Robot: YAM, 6 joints.
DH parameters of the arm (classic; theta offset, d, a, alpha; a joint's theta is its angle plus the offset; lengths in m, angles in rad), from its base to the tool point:
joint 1: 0 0.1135 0.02 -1.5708
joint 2: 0 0 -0.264 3.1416
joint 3: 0.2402 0 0.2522 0
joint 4: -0.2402 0 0.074 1.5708
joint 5: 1.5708 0 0 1.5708
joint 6: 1.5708 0.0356 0 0
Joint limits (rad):
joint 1: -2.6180..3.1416
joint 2: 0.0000..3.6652
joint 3: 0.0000..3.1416
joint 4: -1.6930..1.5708
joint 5: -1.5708..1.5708
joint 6: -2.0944..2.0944
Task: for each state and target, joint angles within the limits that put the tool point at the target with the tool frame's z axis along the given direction. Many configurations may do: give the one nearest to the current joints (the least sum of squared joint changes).
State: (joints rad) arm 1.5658 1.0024 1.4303 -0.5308 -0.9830 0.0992
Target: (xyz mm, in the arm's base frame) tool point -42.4 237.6 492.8 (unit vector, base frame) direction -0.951 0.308 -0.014
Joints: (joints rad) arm 1.6084 1.2546 1.5647 -0.3509 -1.2197 0.0992
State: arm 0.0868 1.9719 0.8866 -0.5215 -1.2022 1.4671
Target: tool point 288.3 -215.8 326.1 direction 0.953 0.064 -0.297
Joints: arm -0.7087 1.5529 1.2681 -0.1260 -0.7324 1.4671
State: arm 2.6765 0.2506 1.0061 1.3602 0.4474 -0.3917
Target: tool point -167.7 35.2 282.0 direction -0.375 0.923 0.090
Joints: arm 3.1264 0.7831 0.3931 0.6173 1.1602 -0.3917
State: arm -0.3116 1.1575 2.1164 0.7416 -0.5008 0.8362
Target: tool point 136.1 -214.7 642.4 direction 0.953 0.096 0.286
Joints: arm -1.1328 1.6479 2.3632 0.0183 -1.1293 0.8362
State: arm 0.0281 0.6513 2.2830 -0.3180 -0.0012 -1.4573
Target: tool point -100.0 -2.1 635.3 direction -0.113 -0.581 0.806
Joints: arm -0.1913 0.7440 1.7663 0.5491 0.6334 -1.4573
